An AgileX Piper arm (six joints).
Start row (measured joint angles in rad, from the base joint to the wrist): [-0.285, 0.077, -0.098, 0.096, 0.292, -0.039]
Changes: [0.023, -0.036, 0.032, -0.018, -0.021, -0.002]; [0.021, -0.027, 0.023, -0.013, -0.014, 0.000]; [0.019, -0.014, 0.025, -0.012, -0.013, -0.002]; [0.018, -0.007, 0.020, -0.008, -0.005, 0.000]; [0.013, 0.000, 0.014, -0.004, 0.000, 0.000]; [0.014, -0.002, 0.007, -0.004, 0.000, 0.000]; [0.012, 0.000, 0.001, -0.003, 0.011, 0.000]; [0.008, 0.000, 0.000, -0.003, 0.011, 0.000]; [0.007, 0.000, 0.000, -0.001, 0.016, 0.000]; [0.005, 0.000, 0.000, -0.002, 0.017, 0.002]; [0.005, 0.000, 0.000, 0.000, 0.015, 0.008]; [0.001, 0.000, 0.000, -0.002, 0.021, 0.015]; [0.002, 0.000, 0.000, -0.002, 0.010, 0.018]
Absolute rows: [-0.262, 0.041, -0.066, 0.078, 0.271, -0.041]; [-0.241, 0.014, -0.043, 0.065, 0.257, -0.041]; [-0.222, 0.000, -0.018, 0.053, 0.244, -0.043]; [-0.204, -0.007, 0.002, 0.045, 0.239, -0.043]; [-0.191, -0.007, 0.016, 0.041, 0.239, -0.043]; [-0.177, -0.009, 0.023, 0.037, 0.239, -0.043]; [-0.165, -0.009, 0.024, 0.034, 0.250, -0.043]; [-0.157, -0.009, 0.024, 0.031, 0.261, -0.043]; [-0.150, -0.009, 0.024, 0.030, 0.277, -0.043]; [-0.145, -0.009, 0.024, 0.028, 0.294, -0.041]; [-0.140, -0.009, 0.024, 0.028, 0.309, -0.033]; [-0.139, -0.009, 0.024, 0.026, 0.330, -0.018]; [-0.137, -0.009, 0.024, 0.024, 0.340, 0.000]
